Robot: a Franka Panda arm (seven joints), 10 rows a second.
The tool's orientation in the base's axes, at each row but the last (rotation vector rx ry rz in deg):
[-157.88, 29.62, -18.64]
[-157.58, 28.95, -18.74]
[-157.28, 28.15, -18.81]
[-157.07, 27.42, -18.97]
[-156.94, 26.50, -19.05]
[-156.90, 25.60, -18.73]
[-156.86, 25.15, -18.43]
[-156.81, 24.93, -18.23]
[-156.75, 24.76, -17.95]
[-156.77, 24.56, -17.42]
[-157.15, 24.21, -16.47]
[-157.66, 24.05, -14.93]
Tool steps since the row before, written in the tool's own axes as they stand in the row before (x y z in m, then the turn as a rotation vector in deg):
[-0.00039, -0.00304, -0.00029, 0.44, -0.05, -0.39]
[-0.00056, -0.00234, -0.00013, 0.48, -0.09, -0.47]
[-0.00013, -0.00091, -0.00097, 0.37, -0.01, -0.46]
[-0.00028, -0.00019, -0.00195, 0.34, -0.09, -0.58]
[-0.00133, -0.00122, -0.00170, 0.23, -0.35, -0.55]
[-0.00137, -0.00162, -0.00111, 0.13, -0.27, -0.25]
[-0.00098, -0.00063, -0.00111, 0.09, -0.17, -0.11]
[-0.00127, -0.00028, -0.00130, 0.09, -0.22, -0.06]
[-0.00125, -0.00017, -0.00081, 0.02, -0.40, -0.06]
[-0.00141, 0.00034, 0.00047, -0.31, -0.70, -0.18]
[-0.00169, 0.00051, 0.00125, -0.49, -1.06, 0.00]
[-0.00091, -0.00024, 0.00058, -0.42, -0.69, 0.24]
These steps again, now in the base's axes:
[0.00052, 0.00276, 0.00126, 0.31, -0.23, 0.45]
[0.00017, 0.00225, 0.00086, 0.33, -0.23, 0.54]
[-0.00012, 0.00058, 0.00120, 0.21, -0.26, 0.49]
[-0.00075, -0.00029, 0.00181, 0.17, -0.21, 0.62]
[-0.00137, 0.00106, 0.00178, 0.15, 0.07, 0.67]
[-0.00115, 0.00158, 0.00138, 0.12, 0.12, 0.35]
[-0.00105, 0.00056, 0.00109, 0.10, 0.09, 0.18]
[-0.00146, 0.00028, 0.00108, 0.12, 0.15, 0.15]
[-0.00133, 0.00032, 0.00060, 0.10, 0.33, 0.21]
[-0.00128, 0.00031, -0.00077, -0.16, 0.67, 0.38]
[-0.00140, 0.00048, -0.00158, -0.19, 1.11, 0.32]
[-0.00066, 0.00068, -0.00056, -0.16, 0.83, -0.03]

